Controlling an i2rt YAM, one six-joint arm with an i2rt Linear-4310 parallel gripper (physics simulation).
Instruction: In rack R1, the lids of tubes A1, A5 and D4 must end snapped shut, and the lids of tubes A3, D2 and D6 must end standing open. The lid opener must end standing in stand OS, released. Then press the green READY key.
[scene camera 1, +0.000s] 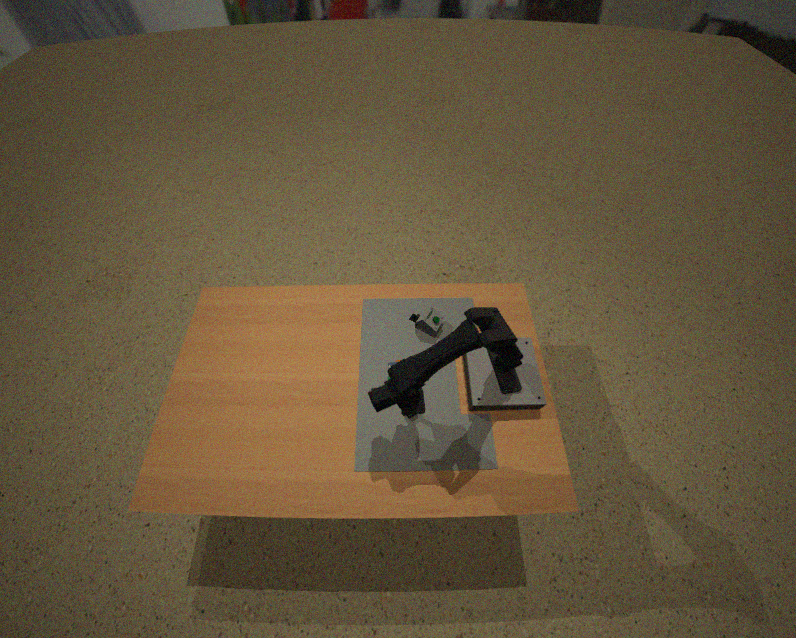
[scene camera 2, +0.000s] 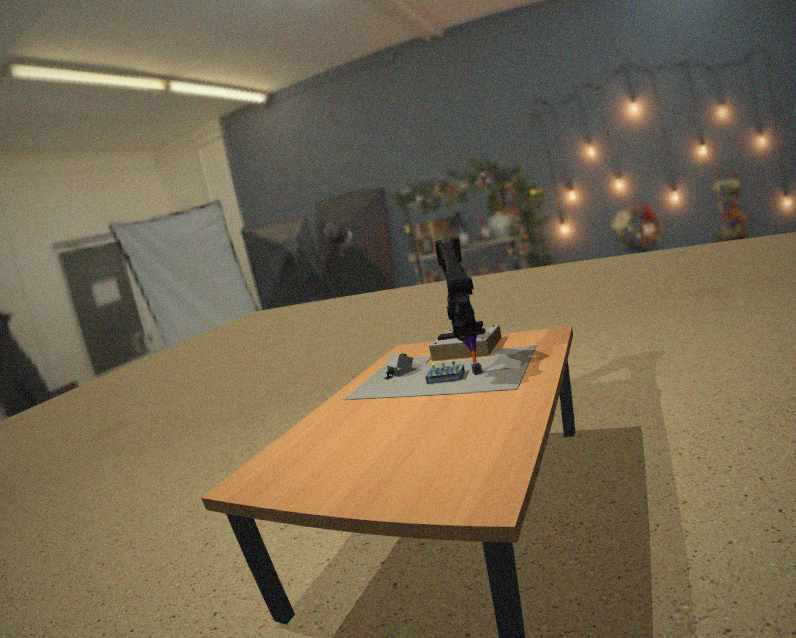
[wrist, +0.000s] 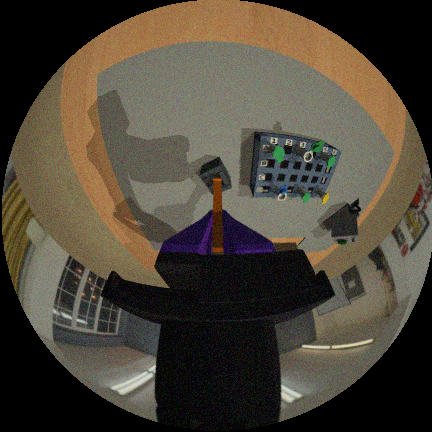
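Where they show: gripper, fingertip midpoint: (scene camera 1: 415, 405) (scene camera 2: 473, 351) (wrist: 217, 214); arm's base, link origin: (scene camera 1: 502, 365).
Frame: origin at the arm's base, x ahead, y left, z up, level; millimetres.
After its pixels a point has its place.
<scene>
My gripper (wrist: 217, 214) {x 324, y 90, z 19 mm} (scene camera 2: 472, 343) {x 324, y 90, z 19 mm} is shut on the orange lid opener (wrist: 217, 193) {x 339, y 89, z 3 mm} (scene camera 2: 474, 356) {x 338, y 92, z 3 mm} and holds it upright. The opener's lower end is right over the small dark stand OS (wrist: 209, 171) {x 350, y 97, z -29 mm} (scene camera 2: 477, 367) {x 353, y 98, z -35 mm}; I cannot tell whether it sits inside. Blue rack R1 (wrist: 257, 171) {x 346, y 38, z -31 mm} (scene camera 2: 445, 372) {x 380, y -15, z -28 mm} lies to the right of the stand. Green lids show at A1 (wrist: 278, 153) {x 376, y 23, z -13 mm}, at A5 (wrist: 318, 146) {x 390, y -20, z -5 mm} and at D4 (wrist: 306, 197) {x 316, y -35, z -13 mm}. White rings show at A3 (wrist: 308, 156) {x 373, y -20, z -18 mm} and D2 (wrist: 282, 196) {x 315, y 2, z -18 mm}. A yellow lid (wrist: 325, 198) {x 314, y -72, z -11 mm} is at D6. The key box (wrist: 342, 223) {x 226, y -201, z -23 mm} (scene camera 1: 426, 325) {x 225, y -200, z -3 mm} (scene camera 2: 399, 365) {x 248, y -220, z -19 mm} carries the green READY key (scene camera 1: 436, 320) {x 186, y -208, z 8 mm}.
All of this stands on a grey mat (scene camera 1: 383, 355) {x 397, y -134, z -61 mm} (scene camera 2: 377, 389) {x 378, y -282, z -61 mm} (wrist: 181, 92) {x 448, y 121, z -61 mm} on the wooden table (scene camera 1: 269, 393) {x 816, y -56, z -64 mm} (scene camera 2: 408, 462) {x 958, y -23, z -64 mm}. The arm's base sits on a grey plate (scene camera 1: 531, 380) {x -82, y 71, z -3 mm} at the mat's right. The arm hides the rack and stand in scene camera 1.
</scene>
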